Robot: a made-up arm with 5 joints.
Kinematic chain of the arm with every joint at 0, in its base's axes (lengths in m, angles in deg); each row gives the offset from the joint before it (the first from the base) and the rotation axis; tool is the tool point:
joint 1: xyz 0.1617 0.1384 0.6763 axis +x
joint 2: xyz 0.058 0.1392 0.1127 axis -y
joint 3: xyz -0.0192 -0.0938 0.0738 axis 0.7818 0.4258 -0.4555
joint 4: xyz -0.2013 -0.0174 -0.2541 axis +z
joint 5: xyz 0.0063 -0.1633 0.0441 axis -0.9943 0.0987 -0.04
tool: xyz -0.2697 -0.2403 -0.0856
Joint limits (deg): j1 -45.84..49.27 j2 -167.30..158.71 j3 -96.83..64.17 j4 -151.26..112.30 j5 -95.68..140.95
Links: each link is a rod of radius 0.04 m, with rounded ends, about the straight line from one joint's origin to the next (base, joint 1, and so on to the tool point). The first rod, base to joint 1, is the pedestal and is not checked.
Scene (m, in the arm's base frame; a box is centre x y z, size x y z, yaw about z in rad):
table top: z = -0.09
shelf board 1: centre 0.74 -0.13 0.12 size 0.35 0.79 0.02 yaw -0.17
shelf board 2: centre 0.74 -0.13 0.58 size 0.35 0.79 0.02 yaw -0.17
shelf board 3: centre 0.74 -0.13 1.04 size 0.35 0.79 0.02 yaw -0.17
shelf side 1: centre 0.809 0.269 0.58 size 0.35 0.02 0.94 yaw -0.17
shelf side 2: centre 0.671 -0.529 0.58 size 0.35 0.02 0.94 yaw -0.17
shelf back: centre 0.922 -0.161 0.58 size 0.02 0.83 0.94 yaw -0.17
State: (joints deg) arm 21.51 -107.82 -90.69 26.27 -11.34
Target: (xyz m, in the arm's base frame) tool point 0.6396 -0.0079 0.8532
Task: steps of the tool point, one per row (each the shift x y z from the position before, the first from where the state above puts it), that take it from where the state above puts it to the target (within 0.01 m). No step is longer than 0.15 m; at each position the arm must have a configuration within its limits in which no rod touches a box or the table.
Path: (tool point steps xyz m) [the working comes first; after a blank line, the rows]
Joints at the target: -13.21 -65.61 -68.80 66.09 44.98
Straight joint move there: touches shelf board 2.

1: -0.0673 0.0155 -0.0081
2: -0.0819 0.0131 -0.0018
3: -0.0932 0.0130 0.0099
4: 0.0429 -0.0098 0.1046
5: 0.0322 0.0172 0.1090
6: 0.0192 0.0435 0.1066
7: 0.0027 0.0666 0.0971
8: -0.0180 0.0837 0.0807
9: 0.0628 -0.0228 -0.0023
10: 0.0670 -0.0111 -0.0015
11: 0.0671 0.0001 0.0038

